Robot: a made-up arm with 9 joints.
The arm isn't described. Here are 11 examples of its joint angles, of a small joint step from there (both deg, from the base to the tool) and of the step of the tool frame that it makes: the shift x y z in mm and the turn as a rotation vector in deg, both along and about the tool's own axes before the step.
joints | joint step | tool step
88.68 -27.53 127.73 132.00 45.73 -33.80 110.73 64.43 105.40 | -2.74 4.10 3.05 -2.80 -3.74 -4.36 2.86 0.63 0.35 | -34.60 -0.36 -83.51 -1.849 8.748 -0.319
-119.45 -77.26 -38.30 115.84 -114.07 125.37 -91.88 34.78 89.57 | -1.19 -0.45 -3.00 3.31 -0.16 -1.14 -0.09 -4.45 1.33 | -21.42 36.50 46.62 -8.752 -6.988 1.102
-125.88 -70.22 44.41 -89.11 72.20 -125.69 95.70 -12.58 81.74 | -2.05 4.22 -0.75 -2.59 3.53 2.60 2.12 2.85 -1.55 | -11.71 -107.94 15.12 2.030 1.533 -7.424
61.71 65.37 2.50 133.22 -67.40 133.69 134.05 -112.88 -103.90 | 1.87 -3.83 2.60 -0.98 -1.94 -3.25 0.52 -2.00 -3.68 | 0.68 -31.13 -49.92 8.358 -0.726 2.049
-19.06 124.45 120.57 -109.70 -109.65 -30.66 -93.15 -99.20 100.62 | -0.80 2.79 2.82 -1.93 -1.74 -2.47 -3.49 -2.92 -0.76 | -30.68 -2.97 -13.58 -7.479 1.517 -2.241
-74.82 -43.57 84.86 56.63 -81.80 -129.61 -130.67 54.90 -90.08 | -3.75 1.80 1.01 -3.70 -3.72 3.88 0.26 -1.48 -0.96 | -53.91 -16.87 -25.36 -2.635 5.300 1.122
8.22 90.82 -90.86 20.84 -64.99 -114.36 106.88 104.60 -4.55 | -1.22 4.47 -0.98 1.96 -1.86 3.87 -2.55 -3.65 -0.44 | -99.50 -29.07 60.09 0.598 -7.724 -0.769
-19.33 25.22 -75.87 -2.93 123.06 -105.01 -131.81 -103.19 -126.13 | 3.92 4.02 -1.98 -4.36 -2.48 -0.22 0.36 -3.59 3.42 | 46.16 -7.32 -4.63 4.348 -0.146 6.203
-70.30 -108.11 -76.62 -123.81 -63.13 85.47 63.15 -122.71 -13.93 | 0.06 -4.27 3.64 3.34 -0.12 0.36 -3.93 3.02 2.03 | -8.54 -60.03 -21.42 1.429 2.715 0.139
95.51 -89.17 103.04 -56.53 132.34 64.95 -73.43 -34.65 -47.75 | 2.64 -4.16 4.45 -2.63 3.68 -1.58 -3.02 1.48 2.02 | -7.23 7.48 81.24 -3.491 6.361 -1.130
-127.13 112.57 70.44 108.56 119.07 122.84 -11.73 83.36 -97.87 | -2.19 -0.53 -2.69 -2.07 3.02 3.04 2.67 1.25 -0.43 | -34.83 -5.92 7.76 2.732 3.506 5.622
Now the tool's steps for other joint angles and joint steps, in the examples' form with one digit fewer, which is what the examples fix.
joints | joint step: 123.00 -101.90 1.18 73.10 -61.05 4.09 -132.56 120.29 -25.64 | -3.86 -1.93 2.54 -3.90 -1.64 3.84 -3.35 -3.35 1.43
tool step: 29.5 -29.9 -31.6 5.57 4.64 -1.04
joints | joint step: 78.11 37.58 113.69 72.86 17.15 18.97 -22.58 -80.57 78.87 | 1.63 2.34 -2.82 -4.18 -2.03 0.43 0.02 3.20 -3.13
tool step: 9.8 23.7 -4.4 4.30 4.15 2.40
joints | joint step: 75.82 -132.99 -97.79 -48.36 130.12 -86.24 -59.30 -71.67 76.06 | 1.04 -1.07 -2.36 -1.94 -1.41 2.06 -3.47 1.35 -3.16
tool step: -4.1 -19.5 15.7 0.84 -0.16 0.31
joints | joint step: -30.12 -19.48 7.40 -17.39 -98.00 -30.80 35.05 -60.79 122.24 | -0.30 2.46 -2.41 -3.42 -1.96 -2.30 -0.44 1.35 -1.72
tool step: 10.5 0.8 47.8 2.16 -2.26 -1.08
